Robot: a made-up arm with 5 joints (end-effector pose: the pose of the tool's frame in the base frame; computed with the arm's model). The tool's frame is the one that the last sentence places.
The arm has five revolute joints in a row. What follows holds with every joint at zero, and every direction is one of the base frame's. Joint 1 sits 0.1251 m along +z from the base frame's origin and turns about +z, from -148.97 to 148.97 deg. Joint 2 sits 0.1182 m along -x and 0.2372 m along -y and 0.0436 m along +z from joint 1 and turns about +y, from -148.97 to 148.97 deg. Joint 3 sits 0.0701 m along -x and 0.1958 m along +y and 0.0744 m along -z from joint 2 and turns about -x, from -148.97 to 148.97 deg. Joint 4 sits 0.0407 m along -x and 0.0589 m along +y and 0.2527 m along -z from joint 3 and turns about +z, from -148.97 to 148.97 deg. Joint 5 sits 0.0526 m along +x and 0.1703 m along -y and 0.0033 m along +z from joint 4 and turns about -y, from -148.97 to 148.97 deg. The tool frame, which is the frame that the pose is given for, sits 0.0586 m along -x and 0.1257 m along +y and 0.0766 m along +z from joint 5; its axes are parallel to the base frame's.
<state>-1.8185 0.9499 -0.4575 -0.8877 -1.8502</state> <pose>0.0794 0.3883 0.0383 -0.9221 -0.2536 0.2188 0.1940</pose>
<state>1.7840 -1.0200 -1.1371 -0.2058 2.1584</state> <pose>-0.2676 -0.0508 -0.0244 0.9070 -0.2120 -0.1960 0.3064</pose>
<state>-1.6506 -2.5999 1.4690 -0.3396 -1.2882</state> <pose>-0.2087 0.0789 0.2192 0.1511 0.6263 0.7614 0.0719</pose>
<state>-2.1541 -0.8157 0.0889 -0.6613 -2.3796</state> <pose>-0.1698 -0.0181 -0.0743 0.7315 0.0242 -0.6151 0.2932</pose>
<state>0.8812 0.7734 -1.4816 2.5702 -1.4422</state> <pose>-0.2482 -0.0593 0.3510 -0.0037 -0.1158 0.9481 0.2962</pose>
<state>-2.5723 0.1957 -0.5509 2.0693 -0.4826</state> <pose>0.2699 0.0126 0.0415 -0.0493 -0.0345 -0.2841 0.9569</pose>
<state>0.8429 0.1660 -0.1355 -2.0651 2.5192</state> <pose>-0.2668 -0.2450 -0.2093 -0.5702 -0.7487 -0.1054 0.3213</pose>
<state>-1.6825 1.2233 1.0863 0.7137 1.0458</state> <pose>-0.2349 0.3676 0.2101 0.2313 0.1177 -0.2069 0.9433</pose>
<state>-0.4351 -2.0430 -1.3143 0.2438 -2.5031</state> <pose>0.0534 0.2381 0.2486 -0.4311 0.2048 0.2224 0.8501</pose>
